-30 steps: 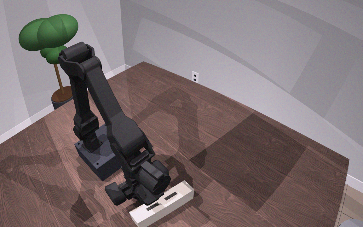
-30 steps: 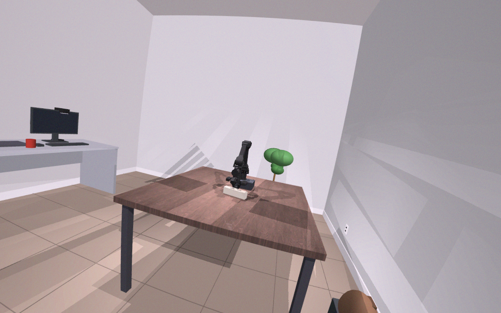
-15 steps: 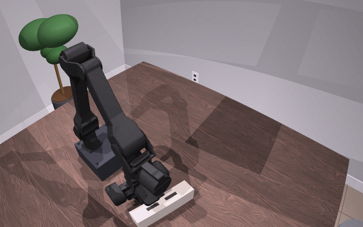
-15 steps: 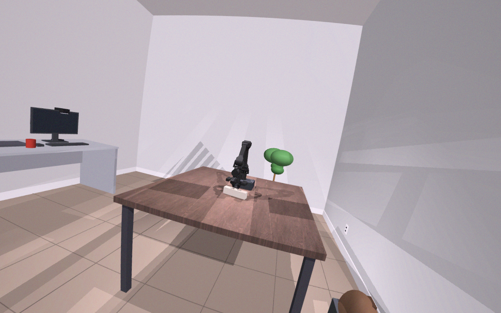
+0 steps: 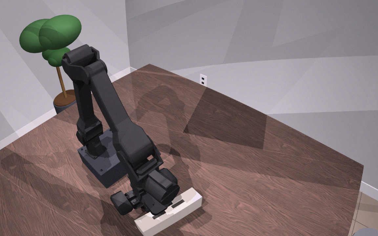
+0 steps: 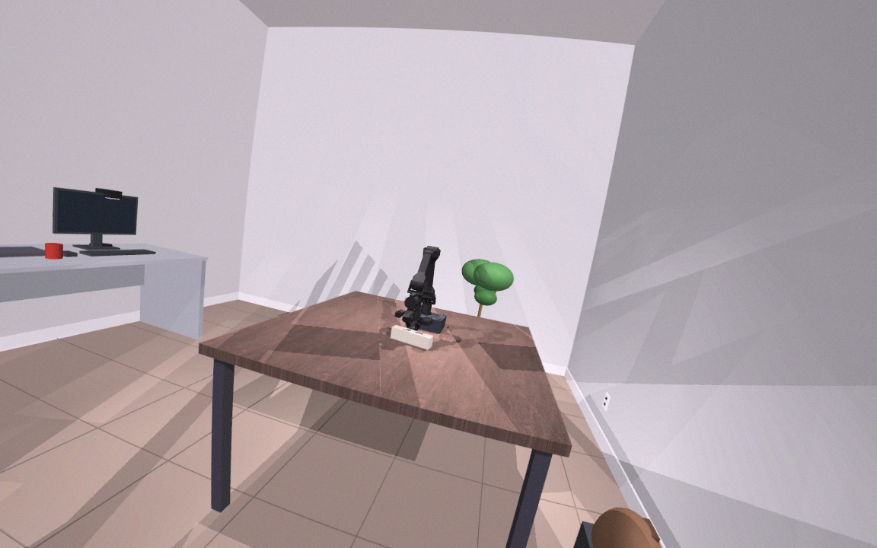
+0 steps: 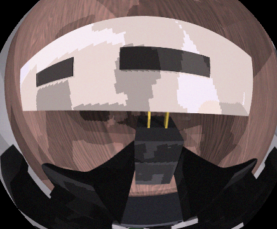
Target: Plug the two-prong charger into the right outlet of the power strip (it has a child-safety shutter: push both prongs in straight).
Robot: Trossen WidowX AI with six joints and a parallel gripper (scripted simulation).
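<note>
My gripper tip is now 2 cm short of the two-prong charger and 1 cm below it.
</note>
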